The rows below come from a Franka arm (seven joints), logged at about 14 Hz.
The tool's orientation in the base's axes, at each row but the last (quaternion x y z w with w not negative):
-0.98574, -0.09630, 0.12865, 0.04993
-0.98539, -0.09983, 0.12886, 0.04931
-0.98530, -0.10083, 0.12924, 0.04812
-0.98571, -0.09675, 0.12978, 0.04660
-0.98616, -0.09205, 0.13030, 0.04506
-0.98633, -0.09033, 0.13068, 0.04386
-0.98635, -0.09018, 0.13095, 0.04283
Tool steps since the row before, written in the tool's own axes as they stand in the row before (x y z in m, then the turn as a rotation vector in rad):
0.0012, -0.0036, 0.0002, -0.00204, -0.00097, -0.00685
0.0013, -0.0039, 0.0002, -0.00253, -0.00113, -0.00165
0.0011, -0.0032, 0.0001, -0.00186, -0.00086, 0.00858
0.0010, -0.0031, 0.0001, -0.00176, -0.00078, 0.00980
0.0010, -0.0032, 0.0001, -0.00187, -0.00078, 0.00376
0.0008, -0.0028, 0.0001, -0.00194, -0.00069, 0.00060
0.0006, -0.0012, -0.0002, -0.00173, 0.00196, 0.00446
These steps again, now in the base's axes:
0.0004, 0.0038, 0.0000, -0.00030, 0.00003, 0.00721
0.0005, 0.0041, 0.0000, -0.00217, 0.00045, 0.00234
0.0004, 0.0034, 0.0000, -0.00419, 0.00104, -0.00769
0.0004, 0.0032, 0.0000, -0.00440, 0.00106, -0.00890
0.0004, 0.0033, 0.0000, -0.00290, 0.00065, -0.00306
0.0003, 0.0029, 0.0000, -0.00212, 0.00035, -0.00002
0.0004, 0.0013, 0.0002, -0.00250, -0.00198, -0.00407

